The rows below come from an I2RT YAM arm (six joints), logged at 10 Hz.
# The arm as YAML. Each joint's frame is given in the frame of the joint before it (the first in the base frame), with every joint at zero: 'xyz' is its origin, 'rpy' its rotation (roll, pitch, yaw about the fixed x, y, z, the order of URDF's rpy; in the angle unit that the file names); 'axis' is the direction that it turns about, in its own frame. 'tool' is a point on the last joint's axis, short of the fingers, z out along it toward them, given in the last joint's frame.
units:
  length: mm
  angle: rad
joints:
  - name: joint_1
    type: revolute
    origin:
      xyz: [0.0, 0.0, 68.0]
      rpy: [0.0, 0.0, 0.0]
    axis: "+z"
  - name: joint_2
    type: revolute
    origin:
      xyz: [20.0, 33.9, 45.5]
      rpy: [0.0, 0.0, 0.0]
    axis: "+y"
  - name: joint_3
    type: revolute
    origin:
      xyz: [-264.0, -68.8, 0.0]
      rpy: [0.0, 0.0, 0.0]
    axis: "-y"
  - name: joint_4
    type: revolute
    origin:
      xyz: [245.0, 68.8, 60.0]
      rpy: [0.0, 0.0, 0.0]
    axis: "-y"
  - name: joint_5
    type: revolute
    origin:
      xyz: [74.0, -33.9, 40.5]
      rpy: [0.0, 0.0, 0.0]
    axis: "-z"
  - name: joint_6
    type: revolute
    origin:
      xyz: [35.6, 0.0, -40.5]
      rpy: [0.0, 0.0, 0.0]
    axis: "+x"
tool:
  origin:
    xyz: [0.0, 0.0, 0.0]
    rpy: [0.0, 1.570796, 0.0]
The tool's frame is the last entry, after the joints.
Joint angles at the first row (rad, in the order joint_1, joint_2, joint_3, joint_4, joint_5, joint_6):
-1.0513, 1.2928, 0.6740, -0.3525, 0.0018, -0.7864
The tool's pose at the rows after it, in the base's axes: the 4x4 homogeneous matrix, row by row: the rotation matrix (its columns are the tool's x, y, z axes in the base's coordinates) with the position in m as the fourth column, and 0 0 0 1 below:
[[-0.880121 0.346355 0.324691 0.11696], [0.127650 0.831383 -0.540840 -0.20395], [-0.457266 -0.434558 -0.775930 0.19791], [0 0 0 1]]
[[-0.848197 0.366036 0.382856 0.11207], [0.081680 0.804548 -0.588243 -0.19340], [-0.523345 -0.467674 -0.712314 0.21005], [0 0 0 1]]
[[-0.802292 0.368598 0.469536 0.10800], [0.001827 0.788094 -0.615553 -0.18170], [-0.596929 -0.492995 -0.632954 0.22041], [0 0 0 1]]
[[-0.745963 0.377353 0.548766 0.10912], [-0.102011 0.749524 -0.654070 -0.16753], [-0.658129 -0.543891 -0.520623 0.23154], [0 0 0 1]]
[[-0.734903 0.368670 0.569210 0.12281], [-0.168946 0.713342 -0.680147 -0.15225], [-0.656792 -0.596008 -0.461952 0.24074], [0 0 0 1]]
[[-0.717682 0.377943 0.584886 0.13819], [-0.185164 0.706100 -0.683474 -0.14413], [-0.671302 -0.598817 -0.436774 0.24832], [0 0 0 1]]
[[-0.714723 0.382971 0.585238 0.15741], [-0.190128 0.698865 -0.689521 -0.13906], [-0.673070 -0.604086 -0.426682 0.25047], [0 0 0 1]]
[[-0.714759 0.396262 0.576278 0.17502], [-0.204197 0.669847 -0.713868 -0.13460], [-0.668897 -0.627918 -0.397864 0.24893], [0 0 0 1]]
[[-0.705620 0.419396 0.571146 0.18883], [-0.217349 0.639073 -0.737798 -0.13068], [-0.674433 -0.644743 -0.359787 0.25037], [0 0 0 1]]
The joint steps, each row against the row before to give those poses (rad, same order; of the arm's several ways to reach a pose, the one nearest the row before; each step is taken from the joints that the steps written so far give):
-0.0009, -0.0867, -0.0190, 0.0153, -0.0157, 0.0093
0.0001, -0.0984, -0.0339, 0.0301, -0.0270, 0.0063
0.0003, -0.1001, -0.0399, 0.0438, -0.0616, -0.0037
0.0368, -0.1043, -0.0451, 0.0784, -0.0189, 0.0094
0.1195, -0.0466, -0.0054, 0.0306, 0.1023, 0.0182
0.0999, 0.0127, 0.0234, 0.0167, 0.0797, 0.0480
0.0978, 0.0533, 0.0237, 0.0361, 0.0924, 0.0403
0.0826, 0.0553, 0.0050, 0.0732, 0.1001, 0.0172
0.0604, 0.0428, 0.0095, 0.0663, 0.0793, 0.0120

